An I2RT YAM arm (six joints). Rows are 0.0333 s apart.
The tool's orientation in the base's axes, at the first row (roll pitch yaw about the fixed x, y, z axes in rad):
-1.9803 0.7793 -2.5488
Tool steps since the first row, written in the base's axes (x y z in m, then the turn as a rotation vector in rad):
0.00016 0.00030 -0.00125 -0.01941 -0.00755 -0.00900
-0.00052 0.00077 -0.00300 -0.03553 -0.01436 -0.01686
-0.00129 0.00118 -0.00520 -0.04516 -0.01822 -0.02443
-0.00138 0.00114 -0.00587 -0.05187 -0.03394 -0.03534
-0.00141 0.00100 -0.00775 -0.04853 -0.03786 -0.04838
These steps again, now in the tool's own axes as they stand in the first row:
0.00066 0.00107 0.00029 0.02078 -0.00540 -0.00734
0.00211 0.00233 0.00000 0.03852 -0.01001 -0.01300
0.00395 0.00381 -0.00020 0.05106 -0.01074 -0.01569
0.00449 0.00419 -0.00005 0.06893 -0.01657 -0.00809
0.00588 0.00531 0.00054 0.07768 -0.00972 0.00046

